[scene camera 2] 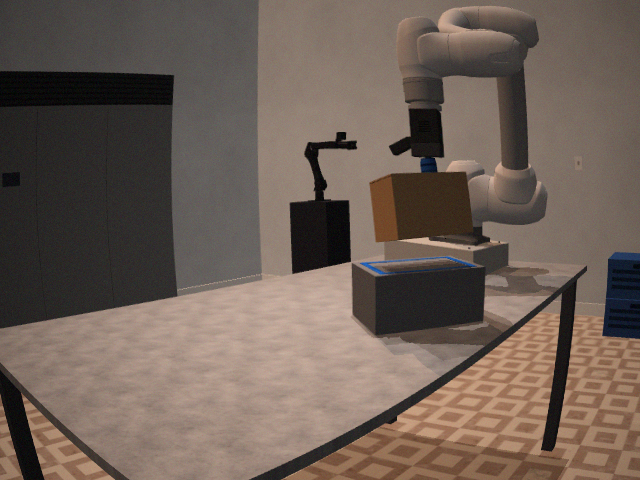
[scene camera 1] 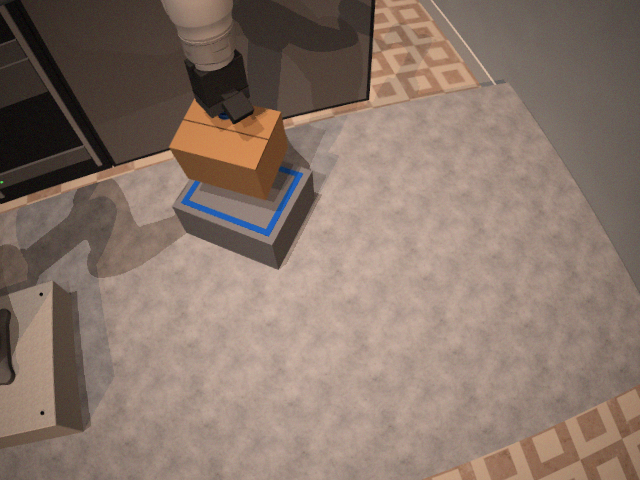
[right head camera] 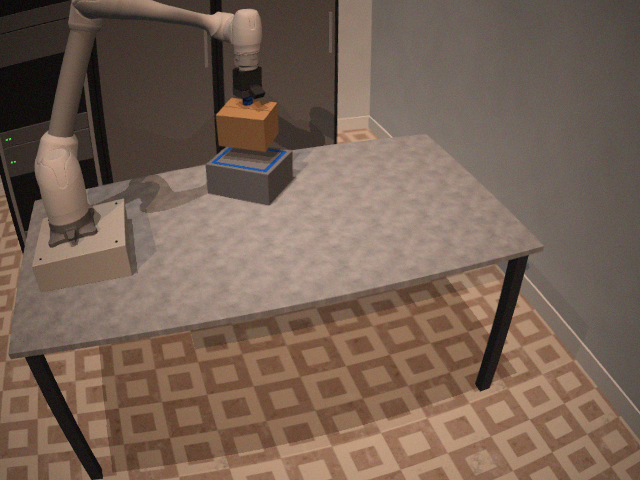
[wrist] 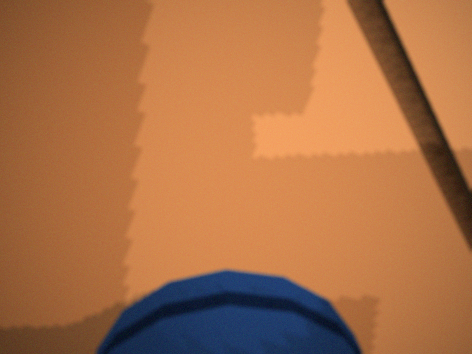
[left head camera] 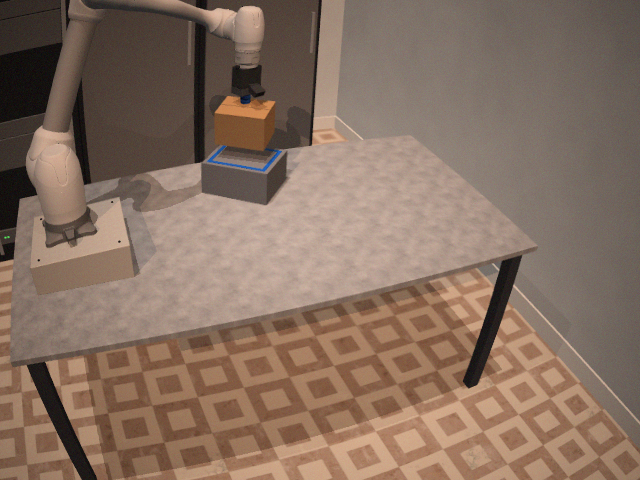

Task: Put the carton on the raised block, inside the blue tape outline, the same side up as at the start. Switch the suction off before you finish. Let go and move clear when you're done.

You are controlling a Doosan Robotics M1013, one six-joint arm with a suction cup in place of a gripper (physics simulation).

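Frame: origin at the arm's base, x ahead, y left, z up, level; metres.
Where they show: hand, its tool point: (scene camera 2: 429, 179) (scene camera 1: 227, 116) (right head camera: 247, 106) (wrist: 242, 313) (left head camera: 245, 104); arm's base, origin of its link: (scene camera 2: 460, 240) (right head camera: 72, 228) (left head camera: 68, 228).
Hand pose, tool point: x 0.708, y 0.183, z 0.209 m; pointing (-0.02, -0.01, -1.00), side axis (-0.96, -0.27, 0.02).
Things, the pixels of their centre, and the offset from my tool point. Level surfaces: height alone.
- orange-brown carton, middle of its body: (wrist: 306, 87) (scene camera 1: 231, 146) (scene camera 2: 421, 206) (left head camera: 244, 122) (right head camera: 247, 123) dx -0.010, dy -0.026, dz -0.059 m
- grey raised block, middle of its body: (scene camera 2: 417, 291) (scene camera 1: 245, 202) (left head camera: 244, 170) (right head camera: 249, 171) dx -0.015, dy -0.039, dz -0.244 m
- grey table, height of its surface: dz -0.305 m
The orange-brown carton (left head camera: 240, 129) (right head camera: 241, 130) (scene camera 1: 227, 149) (scene camera 2: 431, 206) (wrist: 200, 200) hangs in the air, slightly tilted, above the raised block, with a gap between them in scene camera 2. My gripper, a blue suction cup (left head camera: 245, 99) (right head camera: 248, 101) (scene camera 1: 224, 115) (scene camera 2: 428, 165) (wrist: 230, 320), is on the carton's top face and holds it. The grey raised block (left head camera: 232, 181) (right head camera: 237, 183) (scene camera 1: 227, 236) (scene camera 2: 429, 299) stands on the table. The blue tape outline (left head camera: 240, 166) (right head camera: 242, 166) (scene camera 1: 227, 217) (scene camera 2: 379, 271) is on its top, partly hidden by the carton in scene camera 1.
The grey table (left head camera: 336, 232) (right head camera: 336, 232) (scene camera 1: 413, 284) (scene camera 2: 232, 361) carries the block and the robot's pale base box (left head camera: 85, 268) (right head camera: 85, 266) (scene camera 1: 31, 361) (scene camera 2: 429, 253). Dark cabinets (left head camera: 139, 93) (right head camera: 155, 98) stand behind the table. A small black arm (scene camera 2: 315, 165) on a pedestal stands farther off.
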